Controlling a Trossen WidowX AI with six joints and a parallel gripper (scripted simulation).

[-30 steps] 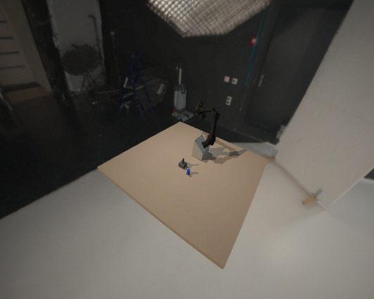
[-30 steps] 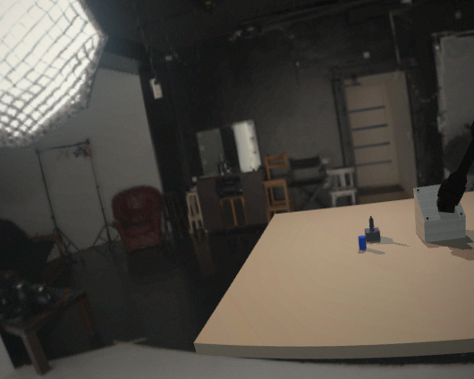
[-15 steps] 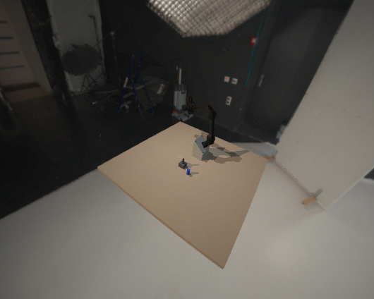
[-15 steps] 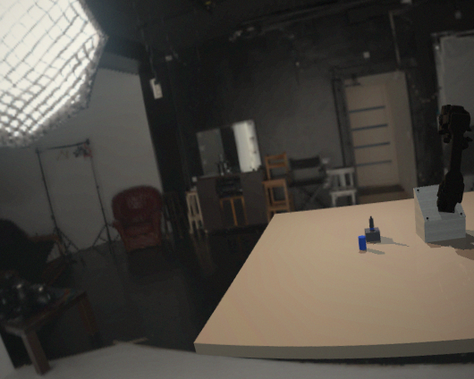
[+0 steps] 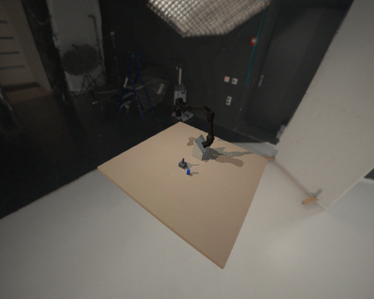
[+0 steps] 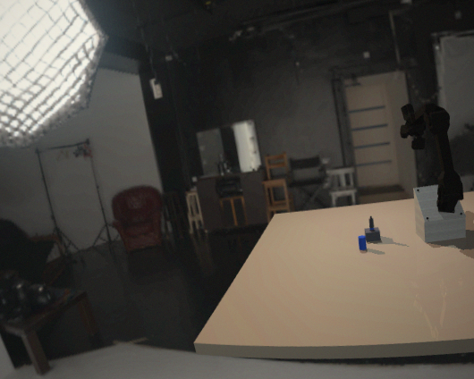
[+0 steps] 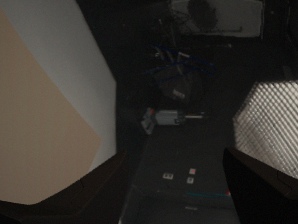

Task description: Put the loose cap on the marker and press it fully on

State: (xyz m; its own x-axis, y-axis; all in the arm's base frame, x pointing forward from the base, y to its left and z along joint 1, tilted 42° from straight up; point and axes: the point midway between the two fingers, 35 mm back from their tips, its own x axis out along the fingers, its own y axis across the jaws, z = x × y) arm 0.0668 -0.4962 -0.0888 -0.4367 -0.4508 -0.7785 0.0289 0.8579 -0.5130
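My gripper tip is 56 cm to the right of the blue cap, 36 cm above it and 34 cm short of it. From my gripper tip the other things lie so: dark grey holder block 45 cm to the left, 37 cm below, 30 cm ahead.
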